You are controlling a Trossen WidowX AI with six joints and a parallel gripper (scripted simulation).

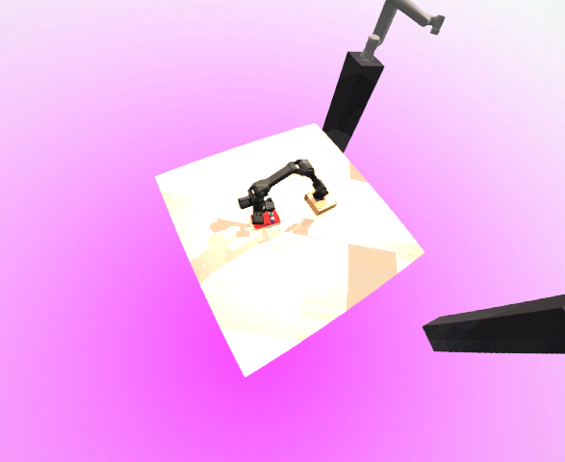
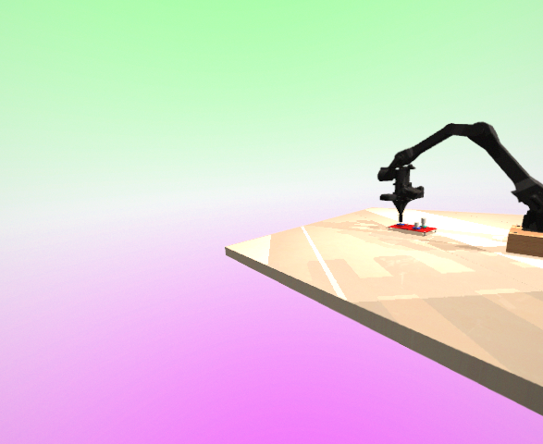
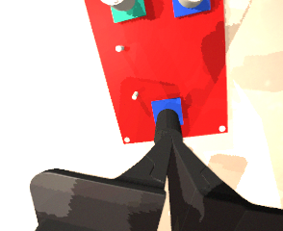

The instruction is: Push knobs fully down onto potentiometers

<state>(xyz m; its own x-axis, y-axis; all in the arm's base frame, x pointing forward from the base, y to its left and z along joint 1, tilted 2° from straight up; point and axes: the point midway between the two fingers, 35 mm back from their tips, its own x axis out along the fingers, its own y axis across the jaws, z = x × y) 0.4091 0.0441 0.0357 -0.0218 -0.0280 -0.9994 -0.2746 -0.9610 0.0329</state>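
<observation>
My gripper tip is 2 cm above the black knob. The rest, counted from my gripper tip: grey knob: 9 cm behind, 2 cm to the right, 2 cm below.
</observation>
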